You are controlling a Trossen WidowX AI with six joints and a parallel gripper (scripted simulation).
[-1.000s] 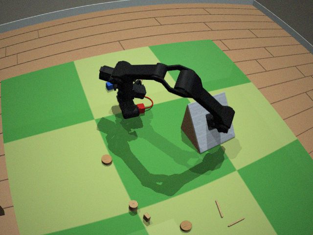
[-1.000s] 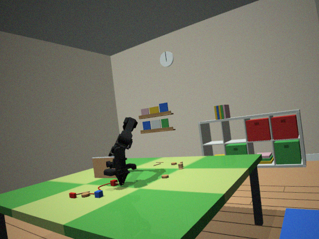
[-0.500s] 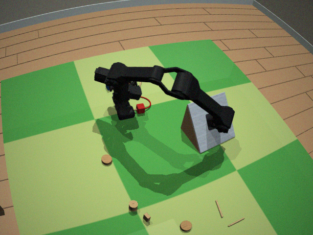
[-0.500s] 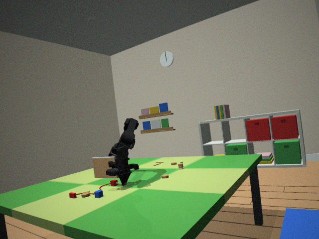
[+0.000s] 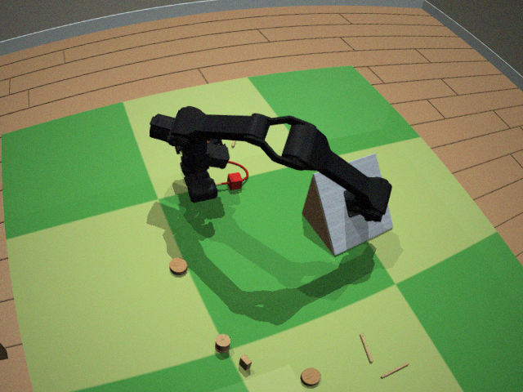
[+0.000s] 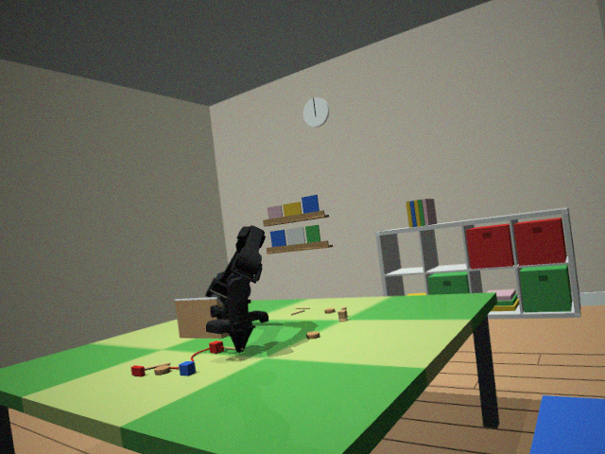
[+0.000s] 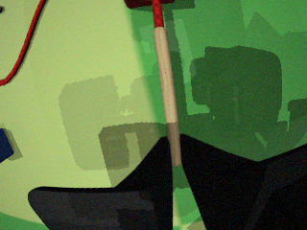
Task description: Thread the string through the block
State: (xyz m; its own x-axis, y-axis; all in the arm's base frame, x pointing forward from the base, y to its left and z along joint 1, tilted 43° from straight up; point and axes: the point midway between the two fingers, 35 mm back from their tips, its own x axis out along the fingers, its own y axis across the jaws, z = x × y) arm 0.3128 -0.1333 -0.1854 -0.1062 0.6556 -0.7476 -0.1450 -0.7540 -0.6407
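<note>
Right now the red block is 100 mm behind my gripper tip, 10 mm to the left of it and 10 mm above it. From my gripper tip the other things lie so: blue block (170 mm to the right, 30 mm behind, 10 mm above); then thin wooden stick (40 mm behind, 10 mm to the left, 10 mm above); then round wooden button (170 mm to the right, 120 mm behind).
</note>
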